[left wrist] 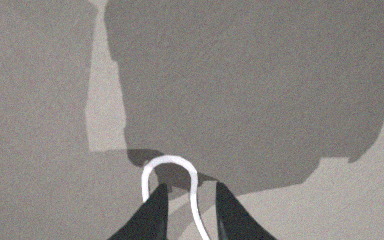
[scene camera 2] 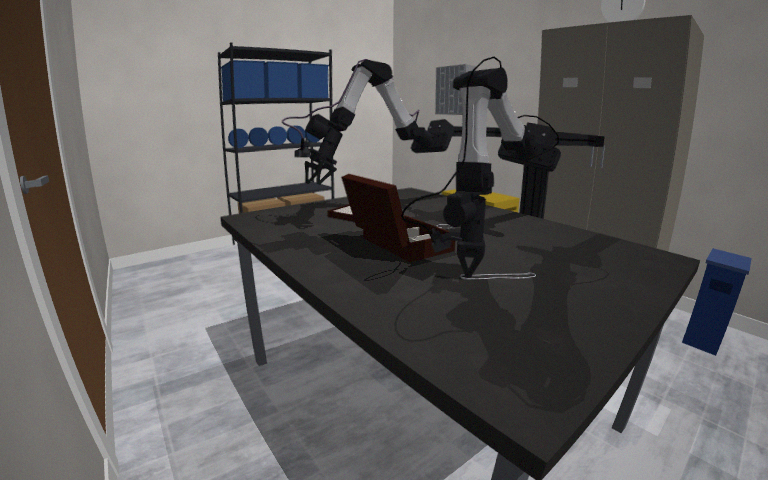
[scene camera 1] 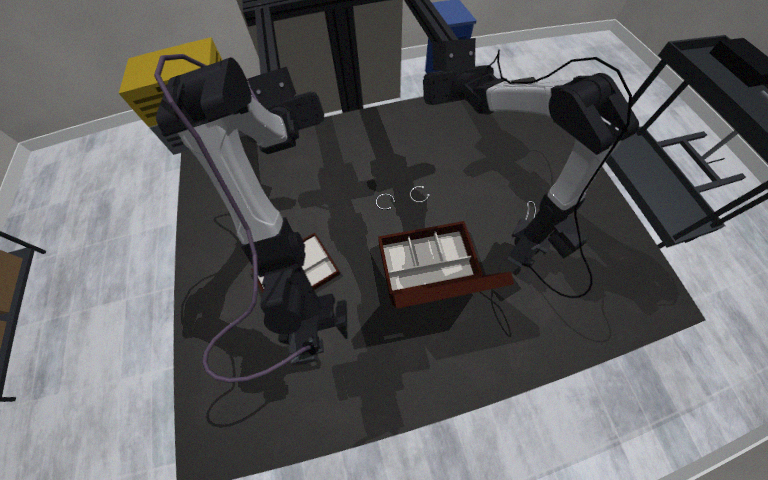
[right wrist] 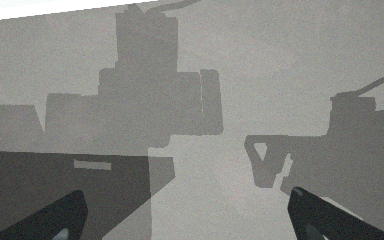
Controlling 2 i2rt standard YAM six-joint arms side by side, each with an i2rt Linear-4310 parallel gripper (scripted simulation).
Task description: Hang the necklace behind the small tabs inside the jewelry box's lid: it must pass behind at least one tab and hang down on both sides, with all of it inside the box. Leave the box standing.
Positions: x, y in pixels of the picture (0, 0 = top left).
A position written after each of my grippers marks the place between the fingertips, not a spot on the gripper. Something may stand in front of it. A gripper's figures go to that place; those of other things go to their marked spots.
Labels:
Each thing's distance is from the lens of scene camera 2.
my left gripper (scene camera 2: 468, 275): 97 cm
my right gripper (scene camera 2: 312, 183): 130 cm
jewelry box (scene camera 2: 375, 205): 103 cm

